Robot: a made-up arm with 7 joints.
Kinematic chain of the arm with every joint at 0, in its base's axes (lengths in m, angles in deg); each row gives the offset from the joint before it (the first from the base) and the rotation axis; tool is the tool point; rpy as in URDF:
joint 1: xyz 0 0 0.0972 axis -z
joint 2: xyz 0 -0.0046 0.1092 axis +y
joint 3: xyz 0 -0.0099 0.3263 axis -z
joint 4: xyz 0 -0.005 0.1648 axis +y
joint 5: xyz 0 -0.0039 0.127 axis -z
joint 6: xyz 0 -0.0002 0.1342 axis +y
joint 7: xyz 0 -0.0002 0.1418 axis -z
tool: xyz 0 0 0 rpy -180 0 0
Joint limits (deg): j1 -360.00..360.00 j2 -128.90..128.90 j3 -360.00..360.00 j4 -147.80..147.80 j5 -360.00..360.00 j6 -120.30..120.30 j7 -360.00..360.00
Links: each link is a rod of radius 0.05 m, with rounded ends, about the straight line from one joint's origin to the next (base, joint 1, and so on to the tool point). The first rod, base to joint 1, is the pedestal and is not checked.
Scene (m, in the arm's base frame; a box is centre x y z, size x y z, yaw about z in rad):
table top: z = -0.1
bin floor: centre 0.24 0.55 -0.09 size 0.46 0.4 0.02 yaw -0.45
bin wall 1: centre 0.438 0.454 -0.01 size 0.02 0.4 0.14 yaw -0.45
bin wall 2: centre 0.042 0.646 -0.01 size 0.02 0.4 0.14 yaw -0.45
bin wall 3: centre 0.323 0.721 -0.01 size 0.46 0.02 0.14 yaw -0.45
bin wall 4: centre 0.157 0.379 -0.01 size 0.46 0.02 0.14 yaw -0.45
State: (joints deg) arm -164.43 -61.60 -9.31 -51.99 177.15 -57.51 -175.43
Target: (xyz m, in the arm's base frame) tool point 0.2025 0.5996 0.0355
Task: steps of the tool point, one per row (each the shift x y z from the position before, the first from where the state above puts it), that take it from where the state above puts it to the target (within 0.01 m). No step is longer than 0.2 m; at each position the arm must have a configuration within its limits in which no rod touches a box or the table.
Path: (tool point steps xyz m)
1: 0.0160 0.1828 -0.0519
2: -0.0389 0.1848 -0.0511
3: -0.0936 0.1677 -0.0473
4: -0.1400 0.1316 -0.0417
5: -0.1470 0.0734 -0.1076
6: -0.1656 0.0243 -0.0819

